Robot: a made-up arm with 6 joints. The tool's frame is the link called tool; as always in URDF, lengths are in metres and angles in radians. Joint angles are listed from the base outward.
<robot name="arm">
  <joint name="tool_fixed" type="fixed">
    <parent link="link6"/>
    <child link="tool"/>
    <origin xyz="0 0 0"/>
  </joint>
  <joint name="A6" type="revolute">
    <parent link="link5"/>
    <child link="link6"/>
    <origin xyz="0 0 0.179"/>
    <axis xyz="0 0 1"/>
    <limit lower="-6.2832" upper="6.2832"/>
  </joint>
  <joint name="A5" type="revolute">
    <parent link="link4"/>
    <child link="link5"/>
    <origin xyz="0 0 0"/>
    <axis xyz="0 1 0"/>
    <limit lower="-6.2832" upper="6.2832"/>
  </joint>
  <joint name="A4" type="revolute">
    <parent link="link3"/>
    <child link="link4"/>
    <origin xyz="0 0 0.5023"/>
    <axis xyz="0 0 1"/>
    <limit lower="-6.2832" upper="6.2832"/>
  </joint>
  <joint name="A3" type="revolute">
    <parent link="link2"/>
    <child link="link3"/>
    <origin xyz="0 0 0.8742"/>
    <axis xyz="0 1 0"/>
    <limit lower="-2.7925" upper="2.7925"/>
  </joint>
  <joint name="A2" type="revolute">
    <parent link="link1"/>
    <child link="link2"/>
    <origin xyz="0 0.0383 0"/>
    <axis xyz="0 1 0"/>
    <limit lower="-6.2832" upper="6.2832"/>
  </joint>
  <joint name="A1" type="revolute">
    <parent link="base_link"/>
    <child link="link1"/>
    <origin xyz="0 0 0.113"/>
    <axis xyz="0 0 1"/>
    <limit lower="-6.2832" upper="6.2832"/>
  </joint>
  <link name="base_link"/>
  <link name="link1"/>
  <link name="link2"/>
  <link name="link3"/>
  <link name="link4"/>
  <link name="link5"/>
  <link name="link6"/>
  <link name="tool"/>
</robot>
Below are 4 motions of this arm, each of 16 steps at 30 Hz.
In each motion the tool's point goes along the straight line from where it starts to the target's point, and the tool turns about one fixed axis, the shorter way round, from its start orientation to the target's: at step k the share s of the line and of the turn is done. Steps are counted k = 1, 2, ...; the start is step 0. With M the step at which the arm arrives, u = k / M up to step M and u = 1 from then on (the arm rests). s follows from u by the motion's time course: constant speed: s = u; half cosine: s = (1 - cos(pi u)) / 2; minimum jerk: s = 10 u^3 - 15 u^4 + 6 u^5.
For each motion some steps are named. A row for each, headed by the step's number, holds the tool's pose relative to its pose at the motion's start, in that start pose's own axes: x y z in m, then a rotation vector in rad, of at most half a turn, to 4 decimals.
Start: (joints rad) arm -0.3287 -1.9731 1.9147 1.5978 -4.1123 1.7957
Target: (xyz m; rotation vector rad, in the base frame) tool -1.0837 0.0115 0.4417 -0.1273 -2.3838 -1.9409
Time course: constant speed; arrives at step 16
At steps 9, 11, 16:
9: 0.0996 -0.0580 -0.3308 -0.1962 0.2042 -0.1025
11: 0.1217 -0.0709 -0.4043 -0.2398 0.2495 -0.1253
16: 0.1770 -0.1031 -0.5881 -0.3488 0.3630 -0.1822

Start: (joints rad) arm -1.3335 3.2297 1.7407 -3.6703 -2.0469 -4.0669
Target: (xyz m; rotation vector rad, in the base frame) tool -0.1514 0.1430 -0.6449 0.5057 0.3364 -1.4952
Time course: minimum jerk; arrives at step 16
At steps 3, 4, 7, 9, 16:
3: 0.0113 0.0079 0.0062 -0.0060 -0.0171 0.0295
4: 0.0240 0.0167 0.0132 -0.0128 -0.0364 0.0627
7: 0.0892 0.0619 0.0489 -0.0476 -0.1349 0.2325
9: 0.1431 0.0993 0.0785 -0.0763 -0.2164 0.3729
16: 0.2323 0.1611 0.1275 -0.1239 -0.3513 0.6054

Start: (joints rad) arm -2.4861 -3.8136 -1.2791 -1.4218 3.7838 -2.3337
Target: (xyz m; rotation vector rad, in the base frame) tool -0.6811 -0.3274 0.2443 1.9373 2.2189 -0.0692
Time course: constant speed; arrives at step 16
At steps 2, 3, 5, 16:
2: 0.0710 0.0535 -0.0273 0.1524 -0.0429 -0.0777
3: 0.1064 0.0802 -0.0409 0.2286 -0.0643 -0.1166
5: 0.1774 0.1337 -0.0682 0.3810 -0.1072 -0.1943
16: 0.5677 0.4277 -0.2183 1.2191 -0.3431 -0.6217

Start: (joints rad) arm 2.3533 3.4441 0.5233 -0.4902 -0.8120 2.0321
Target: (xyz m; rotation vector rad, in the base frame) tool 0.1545 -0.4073 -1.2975 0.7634 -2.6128 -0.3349
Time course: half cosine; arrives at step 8
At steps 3, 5, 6, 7, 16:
3: 0.0258 0.0745 0.0224 -0.1483 -0.0088 0.0033
5: 0.0578 0.1670 0.0502 -0.3321 -0.0197 0.0074
6: 0.0714 0.2061 0.0620 -0.4100 -0.0244 0.0091
7: 0.0805 0.2323 0.0698 -0.4621 -0.0275 0.0103
16: 0.0836 0.2415 0.0726 -0.4804 -0.0285 0.0107

